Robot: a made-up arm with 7 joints.
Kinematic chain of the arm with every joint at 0, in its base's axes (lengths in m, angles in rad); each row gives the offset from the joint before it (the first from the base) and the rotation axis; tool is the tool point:
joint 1: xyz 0 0 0.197 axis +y
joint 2: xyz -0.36 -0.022 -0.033 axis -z
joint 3: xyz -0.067 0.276 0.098 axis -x
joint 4: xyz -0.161 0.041 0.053 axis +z
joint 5: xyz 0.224 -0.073 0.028 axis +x
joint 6: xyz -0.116 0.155 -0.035 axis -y
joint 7: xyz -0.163 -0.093 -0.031 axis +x
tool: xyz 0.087 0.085 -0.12
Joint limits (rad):
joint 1: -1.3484..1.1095
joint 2: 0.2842..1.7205
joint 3: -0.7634..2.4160
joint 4: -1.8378..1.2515
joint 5: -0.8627..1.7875
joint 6: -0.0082..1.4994
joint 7: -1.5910..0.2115
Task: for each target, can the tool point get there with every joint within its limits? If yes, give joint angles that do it. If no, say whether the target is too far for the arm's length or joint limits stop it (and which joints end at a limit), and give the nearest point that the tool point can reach.
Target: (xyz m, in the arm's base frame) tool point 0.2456 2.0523 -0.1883
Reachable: no: too far | nearest point -0.0590 0.6503 -0.1460 | short by 1.435 m
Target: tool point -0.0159 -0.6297 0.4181
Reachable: no: joint limits stop it (at a limit: joint 2, joint 3, joint 5, joint 6) | nearest point -0.0099 -0.1535 0.3343 | short by 0.484 m
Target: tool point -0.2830 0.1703 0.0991
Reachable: yes | joints 0.1102 0.8680 1.1375 0.7692 -0.4860 0.8596 0.0538
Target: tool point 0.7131 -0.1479 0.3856
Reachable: no: joint limits stop it (at a limit: joint 1, joint 2, joint 5, joint 6) | nearest point 0.3841 0.0151 0.3294 | short by 0.371 m
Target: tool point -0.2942 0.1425 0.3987
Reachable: yes | joints 0.5826 0.8247 0.3448 -1.2534 0.0385 0.9416 -0.2446
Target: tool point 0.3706 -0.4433 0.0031
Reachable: no: joint limits stop it (at a limit: joint 1, joint 2, joint 5, joint 6) | nearest point 0.2198 -0.1161 0.1204 | short by 0.379 m
